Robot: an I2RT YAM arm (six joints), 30 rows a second.
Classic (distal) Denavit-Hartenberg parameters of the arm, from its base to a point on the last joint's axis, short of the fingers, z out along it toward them. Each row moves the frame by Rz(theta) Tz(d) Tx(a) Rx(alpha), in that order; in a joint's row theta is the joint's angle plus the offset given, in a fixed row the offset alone. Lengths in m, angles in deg.
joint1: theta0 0; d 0.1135; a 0.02; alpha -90
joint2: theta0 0; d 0; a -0.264; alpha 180
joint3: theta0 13.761; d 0; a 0.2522; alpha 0
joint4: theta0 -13.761; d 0; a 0.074; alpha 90
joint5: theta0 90; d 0; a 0; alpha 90
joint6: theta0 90; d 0.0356; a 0; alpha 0
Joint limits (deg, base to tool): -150..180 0..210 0..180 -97..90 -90..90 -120..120
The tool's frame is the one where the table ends.
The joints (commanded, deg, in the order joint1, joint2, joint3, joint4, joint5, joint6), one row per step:
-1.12 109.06 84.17 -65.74 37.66 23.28
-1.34 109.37 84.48 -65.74 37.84 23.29
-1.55 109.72 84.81 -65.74 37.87 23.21
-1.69 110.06 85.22 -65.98 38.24 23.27
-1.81 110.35 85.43 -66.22 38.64 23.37
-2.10 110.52 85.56 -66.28 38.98 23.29
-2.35 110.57 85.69 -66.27 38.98 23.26
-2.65 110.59 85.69 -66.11 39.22 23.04
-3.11 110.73 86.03 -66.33 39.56 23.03
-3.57 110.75 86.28 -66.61 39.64 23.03
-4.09 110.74 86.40 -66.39 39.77 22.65
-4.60 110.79 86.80 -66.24 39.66 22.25
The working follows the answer.
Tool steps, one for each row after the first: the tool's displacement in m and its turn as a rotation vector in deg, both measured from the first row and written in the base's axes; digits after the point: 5 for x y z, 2 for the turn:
0.00123 -0.00147 -0.00040 -0.18 0.00 -0.23
0.00259 -0.00282 -0.00102 -0.21 0.07 -0.37
0.00374 -0.00390 -0.00110 -0.57 0.21 -0.55
0.00428 -0.00486 -0.00174 -0.97 0.48 -0.75
0.00462 -0.00685 -0.00205 -1.30 0.64 -0.97
0.00491 -0.00842 -0.00179 -1.30 0.57 -1.19
0.00502 -0.01042 -0.00182 -1.54 0.58 -1.32
0.00543 -0.01349 -0.00105 -1.88 0.63 -1.77
0.00526 -0.01641 -0.00006 -1.95 0.69 -2.22
0.00552 -0.01976 0.00056 -2.08 0.59 -2.45
0.00645 -0.02300 0.00195 -1.98 0.34 -2.66

Tool pose at each row, in the base's axes (x y z in m, rotation vector in deg; rounded; the steps above come from the unrounded poses):
0.35205 -0.02864 0.21217 34.45 160.80 -55.21
0.35329 -0.03011 0.21177 34.76 160.68 -55.49
0.35464 -0.03146 0.21116 34.95 160.72 -55.59
0.35579 -0.03254 0.21107 35.13 160.59 -56.20
0.35633 -0.03350 0.21043 35.27 160.56 -56.92
0.35668 -0.03549 0.21012 35.50 160.47 -57.50
0.35696 -0.03706 0.21038 35.86 160.40 -57.50
0.35708 -0.03906 0.21035 36.01 160.24 -57.85
0.35748 -0.04213 0.21112 36.61 160.03 -58.40
0.35732 -0.04505 0.21212 37.25 160.01 -58.62
0.35757 -0.04840 0.21274 37.60 159.82 -58.78
0.35850 -0.05164 0.21412 37.99 159.66 -58.53

